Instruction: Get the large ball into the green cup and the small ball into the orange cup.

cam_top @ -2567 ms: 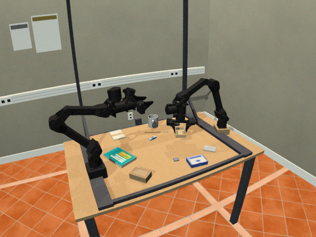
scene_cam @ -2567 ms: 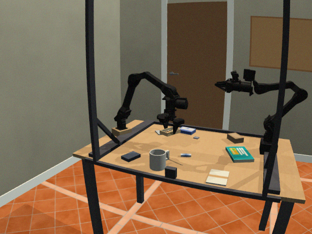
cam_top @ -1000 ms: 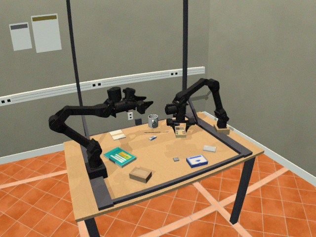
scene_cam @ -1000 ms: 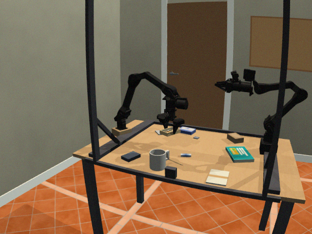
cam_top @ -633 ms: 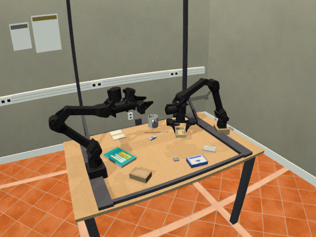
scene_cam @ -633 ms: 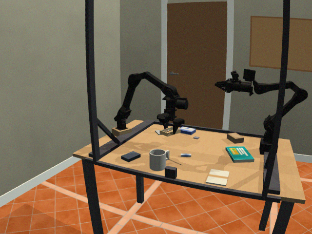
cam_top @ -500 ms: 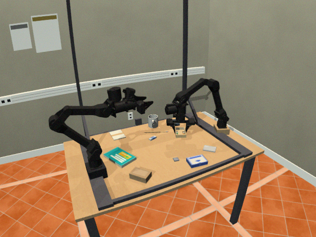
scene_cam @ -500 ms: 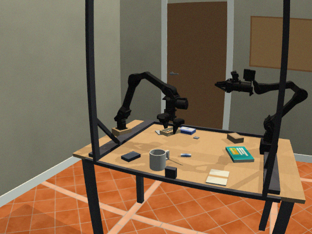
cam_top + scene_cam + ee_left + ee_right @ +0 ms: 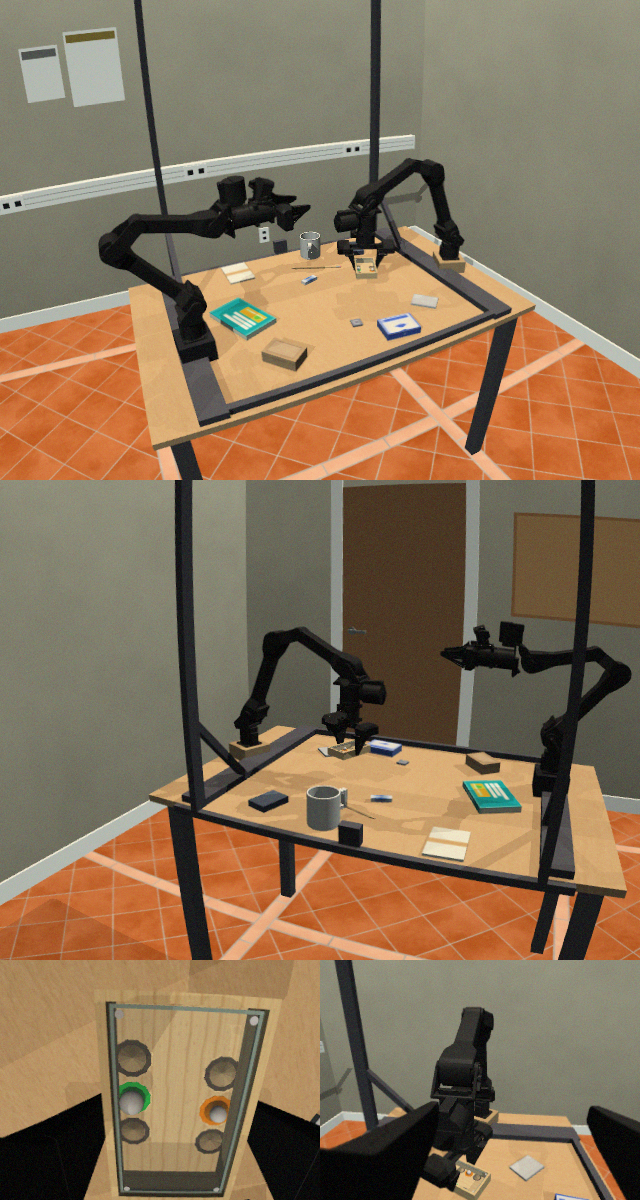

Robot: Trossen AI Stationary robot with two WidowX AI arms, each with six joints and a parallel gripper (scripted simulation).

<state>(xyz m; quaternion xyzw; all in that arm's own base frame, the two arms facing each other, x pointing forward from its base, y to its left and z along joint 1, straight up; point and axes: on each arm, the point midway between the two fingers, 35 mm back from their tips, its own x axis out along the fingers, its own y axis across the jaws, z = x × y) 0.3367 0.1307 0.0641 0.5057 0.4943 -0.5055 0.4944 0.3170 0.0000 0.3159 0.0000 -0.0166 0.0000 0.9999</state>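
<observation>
The covered wooden puzzle lies 3 cm below my left hand. Also, from my left hand: notepad 34 cm to the right, 33 cm behind, 11 cm below; grey square 15 cm ahead, 14 cm to the right, 11 cm below.
</observation>
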